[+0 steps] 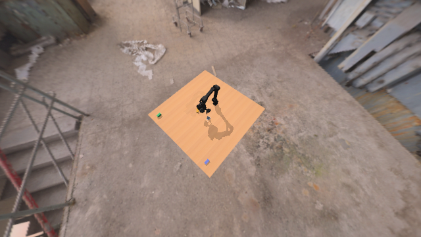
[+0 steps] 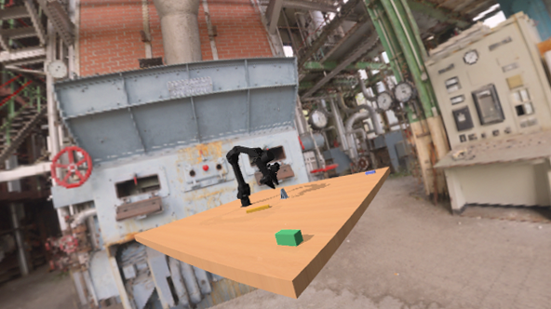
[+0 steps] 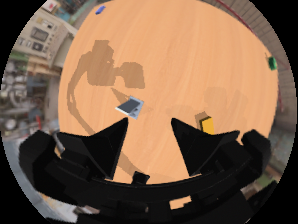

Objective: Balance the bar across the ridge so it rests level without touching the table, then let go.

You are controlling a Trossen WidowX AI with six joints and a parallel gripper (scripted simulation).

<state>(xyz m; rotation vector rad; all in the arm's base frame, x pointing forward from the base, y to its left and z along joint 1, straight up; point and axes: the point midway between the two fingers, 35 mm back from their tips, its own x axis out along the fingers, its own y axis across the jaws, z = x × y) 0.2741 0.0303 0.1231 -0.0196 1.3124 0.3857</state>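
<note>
Right now the yellow bar is 2 cm behind my gripper tip, 18 cm to the right of it and 8 cm below it. Round my gripper tip: small blue block: 46 cm ahead, 46 cm to the left, 8 cm below; then green block: 46 cm ahead, 54 cm to the right, 7 cm below.
</note>
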